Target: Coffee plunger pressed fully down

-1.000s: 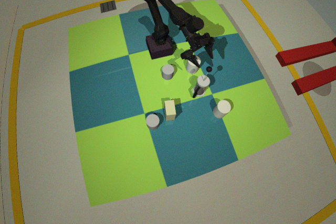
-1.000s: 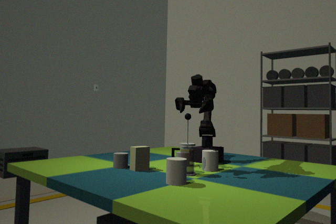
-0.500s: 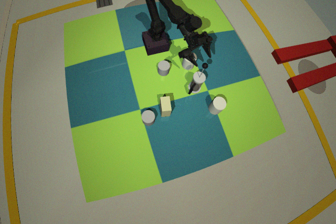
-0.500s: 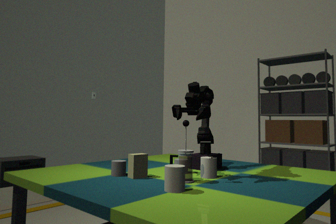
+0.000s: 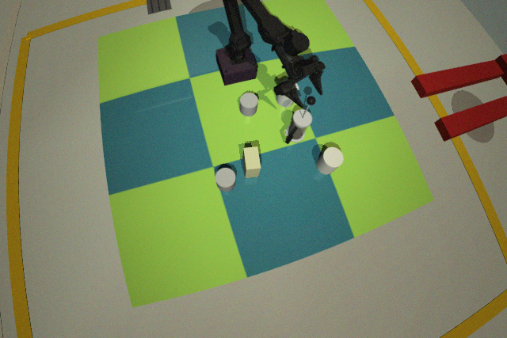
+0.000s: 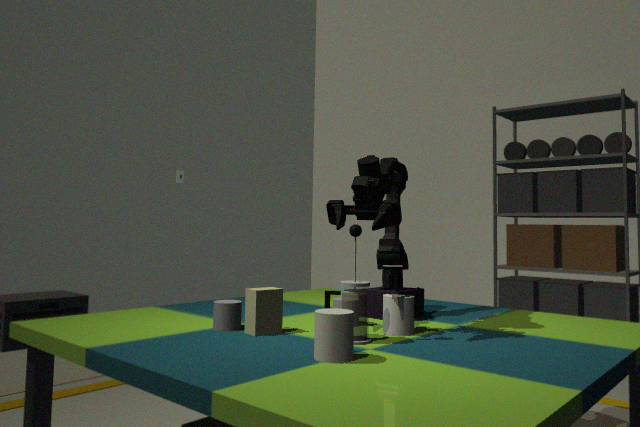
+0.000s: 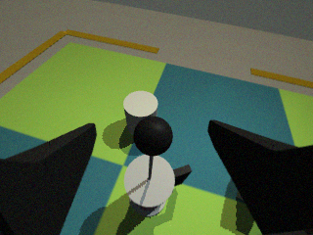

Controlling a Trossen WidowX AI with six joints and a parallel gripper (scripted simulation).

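The coffee press lies 10 mm ahead of my gripper tip, 10 mm to the right of it and 140 mm below it.
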